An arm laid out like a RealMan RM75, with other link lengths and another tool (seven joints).
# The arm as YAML. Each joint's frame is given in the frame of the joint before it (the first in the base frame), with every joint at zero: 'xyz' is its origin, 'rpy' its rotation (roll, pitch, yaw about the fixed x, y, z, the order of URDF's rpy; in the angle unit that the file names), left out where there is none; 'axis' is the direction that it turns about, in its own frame. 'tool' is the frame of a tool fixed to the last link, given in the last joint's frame.
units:
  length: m
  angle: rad
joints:
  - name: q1
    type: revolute
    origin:
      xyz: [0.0, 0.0, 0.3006]
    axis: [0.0, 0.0, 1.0]
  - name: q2
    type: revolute
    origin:
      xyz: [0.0, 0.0, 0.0]
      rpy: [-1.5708, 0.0, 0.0]
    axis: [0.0, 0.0, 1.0]
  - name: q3
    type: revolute
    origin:
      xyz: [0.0, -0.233, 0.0]
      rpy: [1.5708, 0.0, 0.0]
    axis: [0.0, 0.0, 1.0]
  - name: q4
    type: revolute
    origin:
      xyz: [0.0, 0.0, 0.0]
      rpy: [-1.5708, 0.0, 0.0]
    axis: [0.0, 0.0, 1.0]
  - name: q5
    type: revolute
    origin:
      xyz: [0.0, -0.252, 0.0]
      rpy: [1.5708, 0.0, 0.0]
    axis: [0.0, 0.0, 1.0]
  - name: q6
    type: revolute
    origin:
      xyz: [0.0, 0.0, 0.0]
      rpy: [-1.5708, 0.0, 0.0]
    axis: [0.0, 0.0, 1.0]
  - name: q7
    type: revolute
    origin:
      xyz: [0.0, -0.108, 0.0]
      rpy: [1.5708, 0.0, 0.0]
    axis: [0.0, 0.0, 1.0]
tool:
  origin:
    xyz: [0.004, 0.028, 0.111]
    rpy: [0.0, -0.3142, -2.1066]
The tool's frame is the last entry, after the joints.
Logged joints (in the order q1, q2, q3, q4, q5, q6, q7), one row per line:
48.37 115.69 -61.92 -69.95 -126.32 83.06 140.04
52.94 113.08 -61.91 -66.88 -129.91 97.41 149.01
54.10 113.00 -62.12 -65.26 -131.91 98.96 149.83
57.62 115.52 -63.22 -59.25 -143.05 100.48 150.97
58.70 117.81 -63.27 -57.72 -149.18 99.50 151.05
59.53 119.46 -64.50 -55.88 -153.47 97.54 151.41
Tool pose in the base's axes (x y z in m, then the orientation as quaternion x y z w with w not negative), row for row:
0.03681 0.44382 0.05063 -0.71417 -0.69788 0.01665 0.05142
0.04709 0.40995 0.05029 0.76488 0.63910 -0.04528 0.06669
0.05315 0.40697 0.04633 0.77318 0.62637 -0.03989 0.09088
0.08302 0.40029 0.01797 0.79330 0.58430 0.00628 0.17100
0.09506 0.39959 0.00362 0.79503 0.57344 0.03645 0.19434
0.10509 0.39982 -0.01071 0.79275 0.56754 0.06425 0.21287
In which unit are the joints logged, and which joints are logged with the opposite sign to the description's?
The joints are logged in degrees. Opposite sign: q6.
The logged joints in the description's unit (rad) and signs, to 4 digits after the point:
0.8442 2.0192 -1.0807 -1.2209 -2.2047 -1.4497 2.4442
0.9240 1.9736 -1.0805 -1.1673 -2.2674 -1.7001 2.6007
0.9442 1.9722 -1.0842 -1.1390 -2.3023 -1.7272 2.6150
1.0057 2.0162 -1.1034 -1.0341 -2.4967 -1.7537 2.6349
1.0245 2.0562 -1.1043 -1.0074 -2.6037 -1.7366 2.6363
1.0390 2.0850 -1.1257 -0.9753 -2.6786 -1.7024 2.6426

